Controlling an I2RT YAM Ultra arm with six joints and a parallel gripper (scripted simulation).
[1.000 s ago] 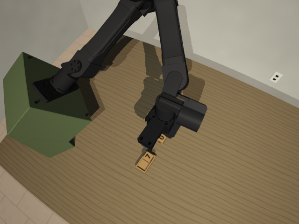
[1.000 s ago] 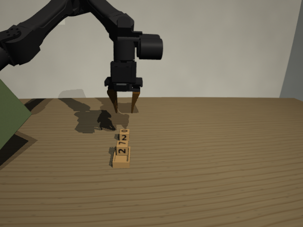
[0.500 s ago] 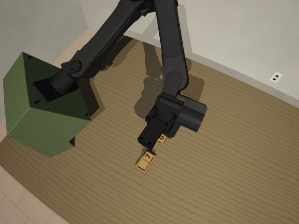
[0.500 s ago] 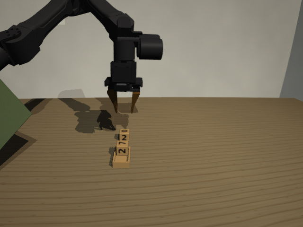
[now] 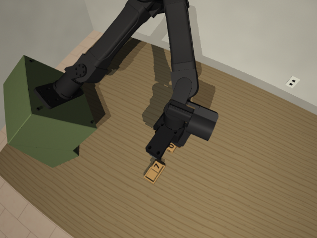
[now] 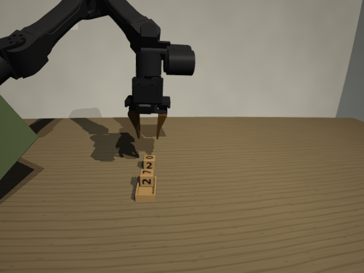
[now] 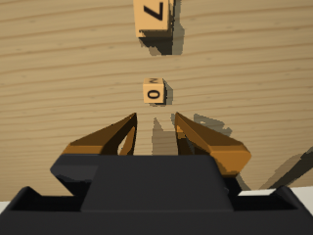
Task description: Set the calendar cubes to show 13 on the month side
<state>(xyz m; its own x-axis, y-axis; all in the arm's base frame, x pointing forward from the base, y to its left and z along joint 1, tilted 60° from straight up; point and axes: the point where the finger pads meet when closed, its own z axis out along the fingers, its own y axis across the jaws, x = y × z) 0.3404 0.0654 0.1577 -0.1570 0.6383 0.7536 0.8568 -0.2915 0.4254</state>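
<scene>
Now: hand 80 mm above the wooden cube. From my hand the other things lie so: wooden tray (110 mm to the right, 80 mm below, 20 mm ahead).
</scene>
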